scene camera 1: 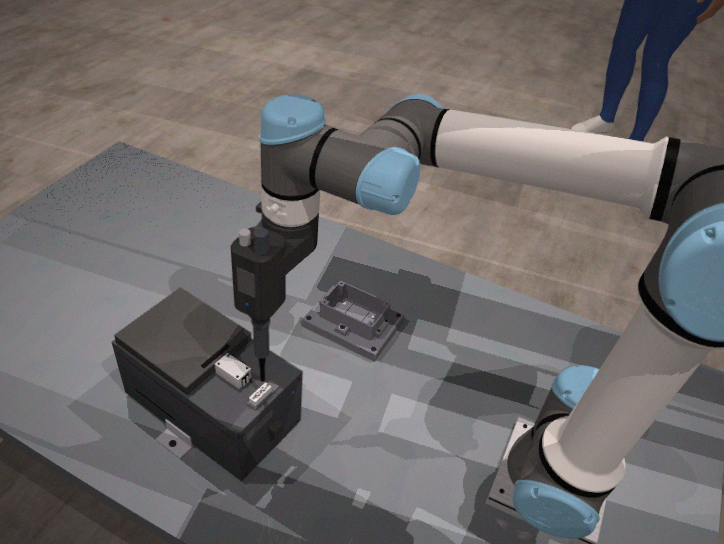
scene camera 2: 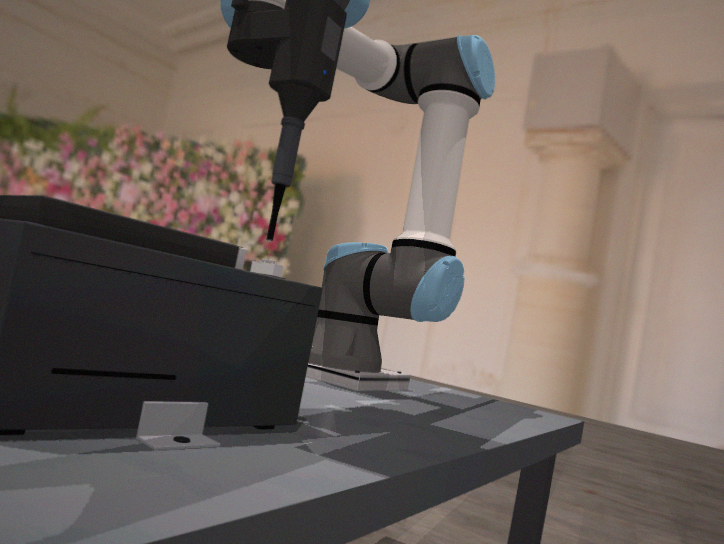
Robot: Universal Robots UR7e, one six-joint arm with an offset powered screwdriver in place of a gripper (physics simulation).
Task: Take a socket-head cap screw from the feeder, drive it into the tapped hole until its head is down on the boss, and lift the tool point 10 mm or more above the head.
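My screwdriver tool (scene camera 1: 262, 380) (scene camera 2: 269, 238) points down over the black feeder (scene camera 1: 175, 400) (scene camera 2: 175, 327). Its tip is above the small pale pick-up block (scene camera 1: 259, 395) (scene camera 2: 266, 267), with a visible gap in scene camera 2. The bit's end looks bare; no screw shows on it. Small dark marks show in the block's top, too small to tell as screws. The grey housing (scene camera 1: 351, 322) stands on its flanged base in scene camera 1, away from the tool. Holes show at its corners and on a small side boss (scene camera 1: 342, 328); which is the tapped hole cannot be told.
A white block (scene camera 1: 233, 369) (scene camera 2: 240, 257) stands on the feeder beside the pick-up block, next to the raised dark lid (scene camera 1: 181, 336). A metal bracket (scene camera 1: 174, 439) (scene camera 2: 173, 416) sits at the feeder's foot. The robot base plate (scene camera 1: 502, 470) is on the same table. A person (scene camera 1: 649, 64) stands beyond it.
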